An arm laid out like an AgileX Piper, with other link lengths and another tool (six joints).
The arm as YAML. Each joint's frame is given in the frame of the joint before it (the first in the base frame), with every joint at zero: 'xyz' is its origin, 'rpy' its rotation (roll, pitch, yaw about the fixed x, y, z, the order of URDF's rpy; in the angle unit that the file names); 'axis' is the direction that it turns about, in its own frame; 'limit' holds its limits. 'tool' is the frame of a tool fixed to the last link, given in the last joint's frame.
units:
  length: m
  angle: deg
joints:
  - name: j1
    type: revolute
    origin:
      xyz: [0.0, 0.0, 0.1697]
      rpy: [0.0, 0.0, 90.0]
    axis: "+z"
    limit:
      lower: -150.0
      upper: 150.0
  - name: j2
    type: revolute
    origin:
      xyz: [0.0, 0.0, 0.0]
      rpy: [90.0, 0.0, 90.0]
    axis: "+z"
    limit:
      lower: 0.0
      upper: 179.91
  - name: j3
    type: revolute
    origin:
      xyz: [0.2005, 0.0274, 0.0]
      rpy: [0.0, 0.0, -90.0]
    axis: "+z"
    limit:
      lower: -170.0
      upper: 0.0
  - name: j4
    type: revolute
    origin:
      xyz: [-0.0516, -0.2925, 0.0]
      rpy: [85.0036, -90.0, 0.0]
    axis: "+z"
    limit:
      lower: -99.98
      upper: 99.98
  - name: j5
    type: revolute
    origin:
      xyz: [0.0, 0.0, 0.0]
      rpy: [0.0, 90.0, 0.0]
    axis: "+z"
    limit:
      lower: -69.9
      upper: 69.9
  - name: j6
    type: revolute
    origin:
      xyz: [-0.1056, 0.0, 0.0]
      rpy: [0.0, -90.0, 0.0]
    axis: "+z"
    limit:
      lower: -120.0
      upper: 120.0
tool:
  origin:
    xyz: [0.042, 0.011, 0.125]
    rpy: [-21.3, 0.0, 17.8]
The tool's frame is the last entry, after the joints.
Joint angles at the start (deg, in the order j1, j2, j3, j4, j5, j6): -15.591, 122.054, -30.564, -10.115, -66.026, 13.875
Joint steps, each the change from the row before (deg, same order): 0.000, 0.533, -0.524, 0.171, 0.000, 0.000; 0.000, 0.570, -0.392, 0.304, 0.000, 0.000; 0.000, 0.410, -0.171, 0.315, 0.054, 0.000; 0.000, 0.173, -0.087, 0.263, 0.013, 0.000; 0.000, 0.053, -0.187, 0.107, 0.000, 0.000; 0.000, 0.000, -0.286, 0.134, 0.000, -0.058; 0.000, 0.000, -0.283, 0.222, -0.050, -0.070; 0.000, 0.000, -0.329, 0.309, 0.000, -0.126; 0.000, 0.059, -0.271, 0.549, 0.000, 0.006; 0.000, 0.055, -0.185, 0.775, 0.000, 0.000; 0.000, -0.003, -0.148, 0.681, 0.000, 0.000; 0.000, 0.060, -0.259, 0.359, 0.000, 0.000; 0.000, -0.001, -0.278, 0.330, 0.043, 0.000
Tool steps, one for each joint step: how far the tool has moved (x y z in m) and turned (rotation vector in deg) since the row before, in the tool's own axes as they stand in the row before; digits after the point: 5 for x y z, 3 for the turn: -0.00109, -0.00075, 0.00166, -0.074, -0.153, 0.016; -0.00195, -0.00127, 0.00091, 0.010, -0.351, 0.025; -0.00209, -0.00137, 0.00006, 0.104, -0.417, 0.014; -0.00123, -0.00024, 0.00030, -0.040, -0.277, 0.020; -0.00005, 0.00064, 0.00110, -0.168, -0.028, 0.015; 0.00029, 0.00137, 0.00189, -0.314, 0.043, -0.030; 0.00012, 0.00168, 0.00204, -0.396, -0.007, -0.023; -0.00014, 0.00182, 0.00237, -0.435, -0.065, -0.073; -0.00124, 0.00176, 0.00219, -0.447, -0.380, 0.069; -0.00214, 0.00184, 0.00198, -0.483, -0.615, 0.082; -0.00172, 0.00187, 0.00182, -0.456, -0.522, 0.077; -0.00063, 0.00133, 0.00185, -0.344, -0.217, 0.051; -0.00034, 0.00157, 0.00208, -0.363, -0.174, 0.049
